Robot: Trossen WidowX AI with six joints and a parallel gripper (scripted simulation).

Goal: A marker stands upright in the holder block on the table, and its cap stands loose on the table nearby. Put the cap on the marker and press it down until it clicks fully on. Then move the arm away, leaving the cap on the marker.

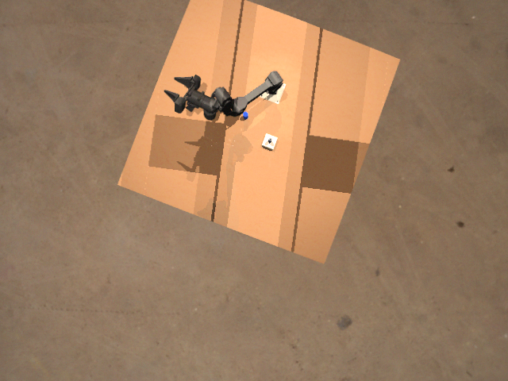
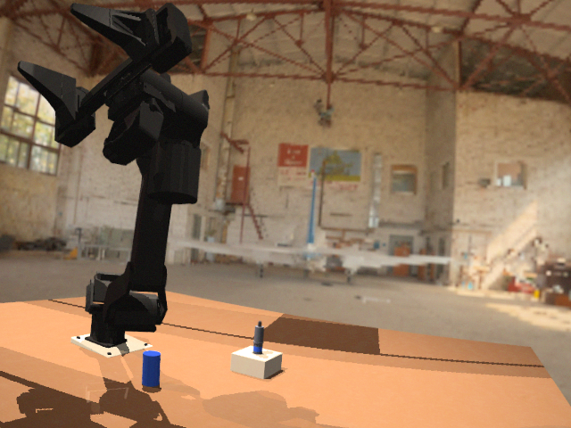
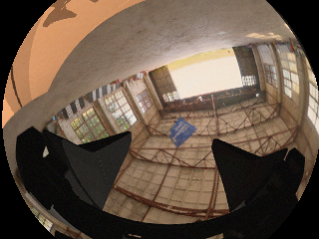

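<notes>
The blue marker cap lies 40 mm behind my gripper tip, 300 mm to the left of it and 380 mm below it. The rest, counted from my gripper tip: white holder block: 80 mm ahead, 460 mm to the left, 390 mm below.
</notes>
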